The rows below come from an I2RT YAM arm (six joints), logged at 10 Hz.
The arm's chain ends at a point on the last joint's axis. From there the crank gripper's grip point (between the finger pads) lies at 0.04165 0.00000 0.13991 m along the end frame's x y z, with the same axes.
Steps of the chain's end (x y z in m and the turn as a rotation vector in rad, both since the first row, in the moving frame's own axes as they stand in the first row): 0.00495 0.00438 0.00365 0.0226 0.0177 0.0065; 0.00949 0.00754 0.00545 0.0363 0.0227 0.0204; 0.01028 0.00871 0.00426 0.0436 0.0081 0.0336; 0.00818 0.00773 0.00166 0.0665 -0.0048 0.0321; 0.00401 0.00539 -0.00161 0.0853 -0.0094 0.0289; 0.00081 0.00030 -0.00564 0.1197 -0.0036 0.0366; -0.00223 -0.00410 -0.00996 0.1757 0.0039 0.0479; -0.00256 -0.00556 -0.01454 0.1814 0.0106 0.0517; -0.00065 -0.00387 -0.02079 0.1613 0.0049 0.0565; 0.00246 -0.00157 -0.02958 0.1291 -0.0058 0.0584
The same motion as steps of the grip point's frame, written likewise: 0.00743 0.00151 0.00286 0.0226 0.0177 0.0065; 0.01270 0.00336 0.00439 0.0363 0.0227 0.0204; 0.01149 0.00404 0.00382 0.0436 0.0081 0.0336; 0.00764 -0.00025 0.00159 0.0665 -0.0048 0.0321; 0.00285 -0.00536 -0.00168 0.0853 -0.0094 0.0289; 0.00059 -0.01490 -0.00640 0.1197 -0.0036 0.0366; -0.00115 -0.02654 -0.01210 0.1757 0.0039 0.0479; -0.00049 -0.02857 -0.01709 0.1814 0.0106 0.0517; 0.00060 -0.02395 -0.02262 0.1613 0.0049 0.0565; 0.00211 -0.01719 -0.03035 0.1291 -0.0058 0.0584
